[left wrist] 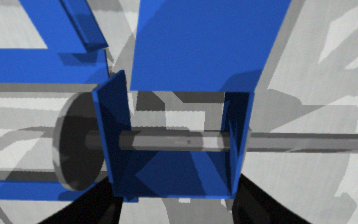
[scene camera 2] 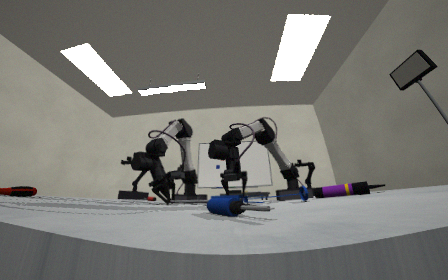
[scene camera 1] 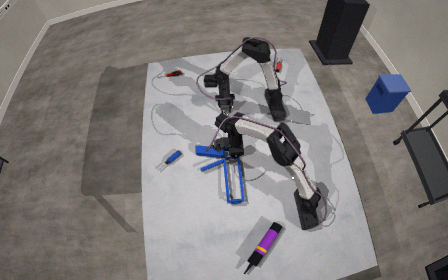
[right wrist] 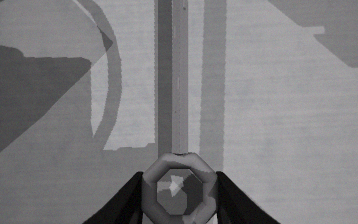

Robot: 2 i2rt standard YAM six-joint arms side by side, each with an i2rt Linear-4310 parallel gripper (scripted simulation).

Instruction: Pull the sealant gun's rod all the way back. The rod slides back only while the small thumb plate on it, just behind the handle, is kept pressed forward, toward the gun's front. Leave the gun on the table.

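Observation:
A blue-handled tool [scene camera 2: 232, 207] is visible; it is out of frame in the left wrist view, and the tool is out of frame in the right wrist view as well. Visible too: a blue sealant gun [left wrist: 202, 53], my left gripper [left wrist: 176, 179] and my right gripper [right wrist: 179, 180].

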